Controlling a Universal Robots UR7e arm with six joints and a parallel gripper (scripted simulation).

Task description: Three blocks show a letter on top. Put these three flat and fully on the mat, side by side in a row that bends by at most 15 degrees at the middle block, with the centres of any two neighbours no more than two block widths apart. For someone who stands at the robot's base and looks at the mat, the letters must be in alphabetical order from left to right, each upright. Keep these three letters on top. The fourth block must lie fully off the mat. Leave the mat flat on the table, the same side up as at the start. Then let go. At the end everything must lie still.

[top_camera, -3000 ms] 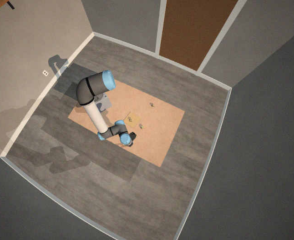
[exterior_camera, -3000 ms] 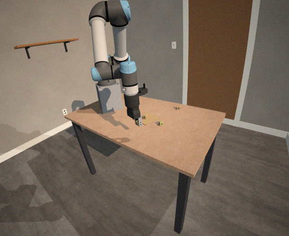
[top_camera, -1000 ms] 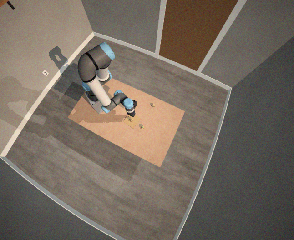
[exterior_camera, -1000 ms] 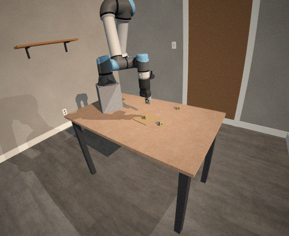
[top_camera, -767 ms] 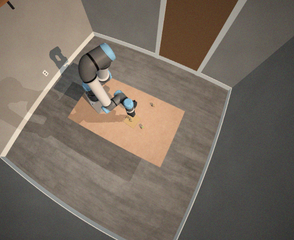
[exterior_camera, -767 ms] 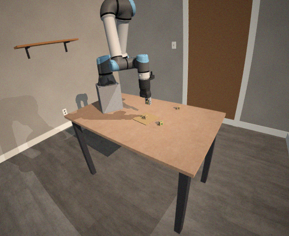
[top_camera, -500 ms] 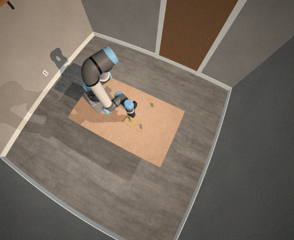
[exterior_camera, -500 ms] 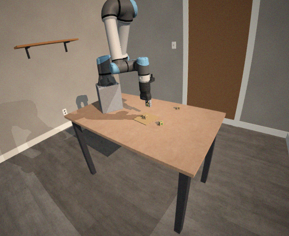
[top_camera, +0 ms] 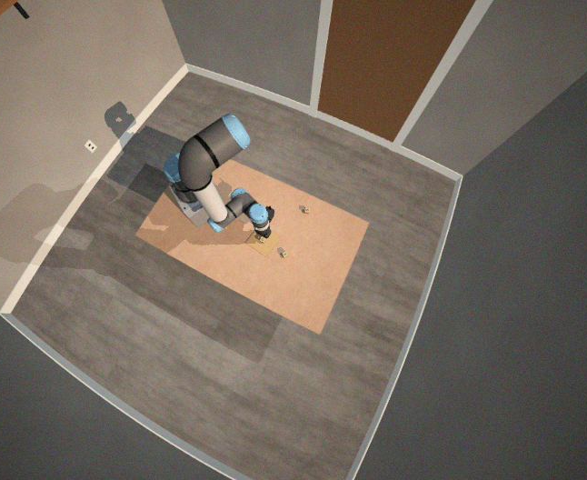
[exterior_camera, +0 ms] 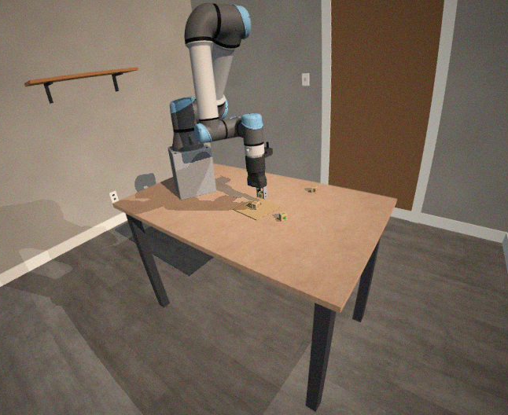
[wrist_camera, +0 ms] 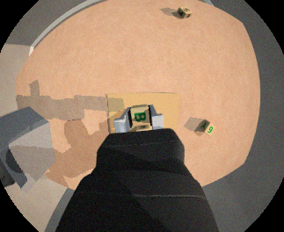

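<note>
Right now the tan mat is 10 mm behind my hand, 40 mm to the right of it and 50 mm below it.
</note>
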